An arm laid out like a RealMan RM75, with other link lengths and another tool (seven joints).
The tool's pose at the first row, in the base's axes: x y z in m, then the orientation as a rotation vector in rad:
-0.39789, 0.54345, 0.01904, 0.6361, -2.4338, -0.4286
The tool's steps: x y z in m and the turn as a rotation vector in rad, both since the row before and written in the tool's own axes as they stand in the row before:
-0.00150, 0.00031, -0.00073, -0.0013, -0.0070, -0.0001
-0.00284, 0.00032, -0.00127, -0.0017, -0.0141, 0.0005
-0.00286, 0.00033, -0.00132, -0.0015, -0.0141, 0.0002
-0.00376, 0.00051, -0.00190, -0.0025, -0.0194, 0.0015
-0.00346, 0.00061, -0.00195, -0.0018, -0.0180, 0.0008
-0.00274, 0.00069, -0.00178, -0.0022, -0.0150, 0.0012
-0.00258, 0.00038, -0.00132, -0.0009, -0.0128, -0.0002
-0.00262, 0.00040, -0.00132, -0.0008, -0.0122, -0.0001
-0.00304, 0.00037, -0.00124, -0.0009, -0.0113, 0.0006
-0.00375, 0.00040, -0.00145, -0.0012, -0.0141, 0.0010
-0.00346, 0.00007, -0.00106, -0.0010, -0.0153, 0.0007
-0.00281, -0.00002, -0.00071, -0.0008, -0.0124, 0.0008
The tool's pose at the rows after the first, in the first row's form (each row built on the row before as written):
-0.39648, 0.54439, 0.01906, 0.6352, -2.4399, -0.4331
-0.39377, 0.54595, 0.01892, 0.6328, -2.4527, -0.4408
-0.39101, 0.54750, 0.01885, 0.6309, -2.4655, -0.4484
-0.38730, 0.54955, 0.01898, 0.6264, -2.4832, -0.4590
-0.38380, 0.55148, 0.01938, 0.6232, -2.4996, -0.4685
-0.38096, 0.55311, 0.02003, 0.6195, -2.5131, -0.4771
-0.37838, 0.55447, 0.02027, 0.6182, -2.5248, -0.4837
-0.37577, 0.55585, 0.02054, 0.6169, -2.5360, -0.4899
-0.37286, 0.55741, 0.02061, 0.6147, -2.5464, -0.4956
-0.36928, 0.55929, 0.02064, 0.6116, -2.5594, -0.5028
-0.36601, 0.56082, 0.02035, 0.6087, -2.5735, -0.5104
-0.36339, 0.56201, 0.02000, 0.6060, -2.5850, -0.5165

